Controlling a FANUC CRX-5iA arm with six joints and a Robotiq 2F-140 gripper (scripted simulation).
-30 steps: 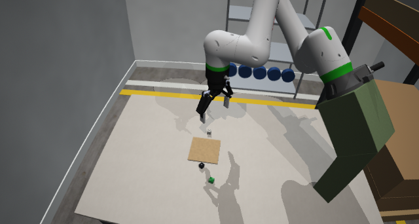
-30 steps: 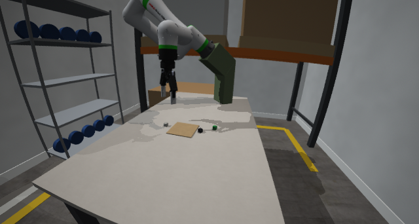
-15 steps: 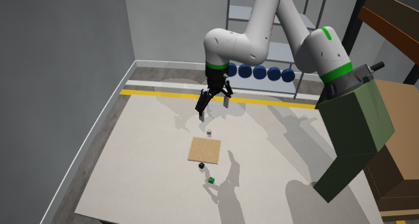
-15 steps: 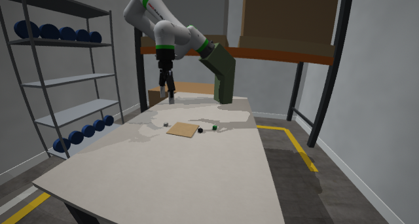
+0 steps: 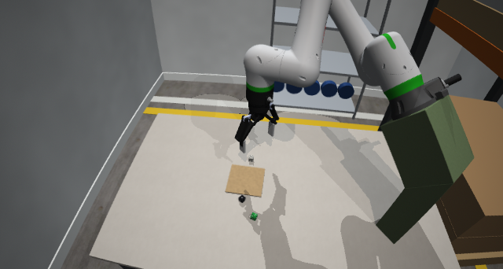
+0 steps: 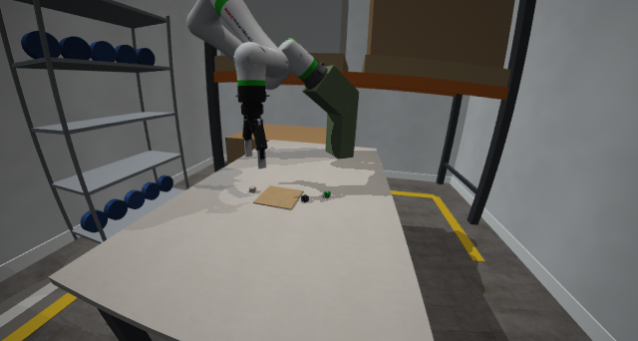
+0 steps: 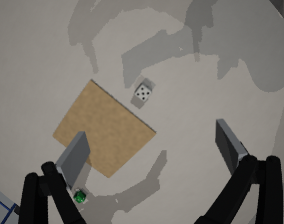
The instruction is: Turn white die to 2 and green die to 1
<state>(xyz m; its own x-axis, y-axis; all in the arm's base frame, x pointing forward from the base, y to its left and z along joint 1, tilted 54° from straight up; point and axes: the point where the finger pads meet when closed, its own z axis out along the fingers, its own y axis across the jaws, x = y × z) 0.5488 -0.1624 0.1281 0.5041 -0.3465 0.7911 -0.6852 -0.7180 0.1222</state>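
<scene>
The white die is 110 mm below my hand, 20 mm ahead of it and 10 mm to the right of it. Also, from my hand: mat 120 mm below, 100 mm to the left, 50 mm ahead; then black die 190 mm to the left, 110 mm below, 70 mm ahead; then green die 270 mm to the left, 110 mm below, 30 mm ahead.
</scene>
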